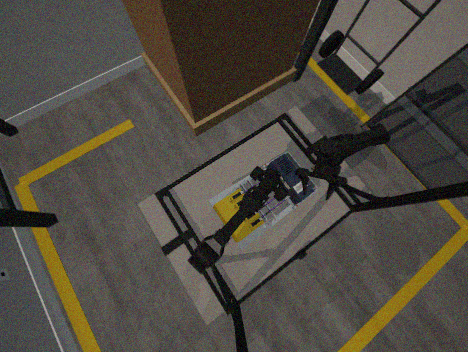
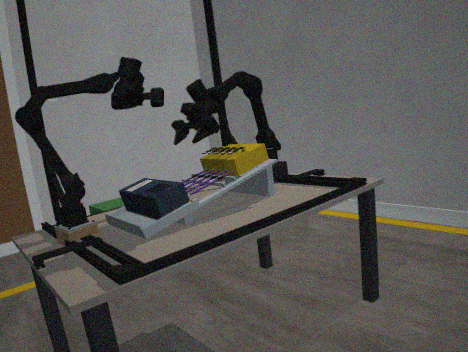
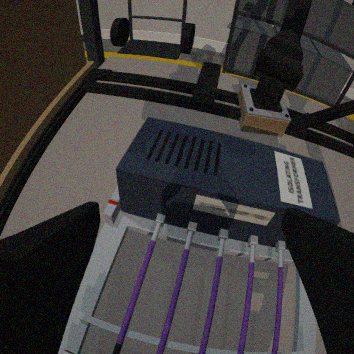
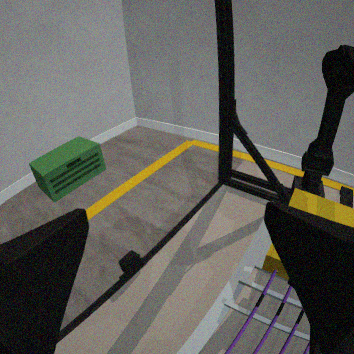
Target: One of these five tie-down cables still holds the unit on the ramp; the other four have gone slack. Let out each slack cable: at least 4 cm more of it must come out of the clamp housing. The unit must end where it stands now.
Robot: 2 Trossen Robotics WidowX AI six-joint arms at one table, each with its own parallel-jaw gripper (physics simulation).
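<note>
The unit, a dark blue box labelled ISOLATING TRANSFORMER (image 1: 285,167) (image 2: 155,200) (image 3: 240,160), sits low on the pale ramp (image 2: 125,224). Purple cables (image 3: 217,280) (image 4: 244,325) run from its edge toward the yellow clamp housing (image 2: 240,161) (image 4: 320,205) at the ramp's high end. Dark levers (image 2: 225,150) show on the housing. Which cable is taut cannot be told. My left gripper (image 2: 187,141) (image 3: 195,216) is open and empty above the ramp, facing the unit. My right gripper (image 2: 157,97) (image 4: 177,216) is open and empty, high above the unit's end; its right finger hides part of the housing and cables.
A black frame (image 2: 200,243) runs around the table top. A green box (image 4: 75,167) stands on the floor by the wall. A tall brown cabinet (image 1: 235,60) and a hand truck (image 1: 345,75) stand beyond the table. The left arm reaches over the housing and ramp.
</note>
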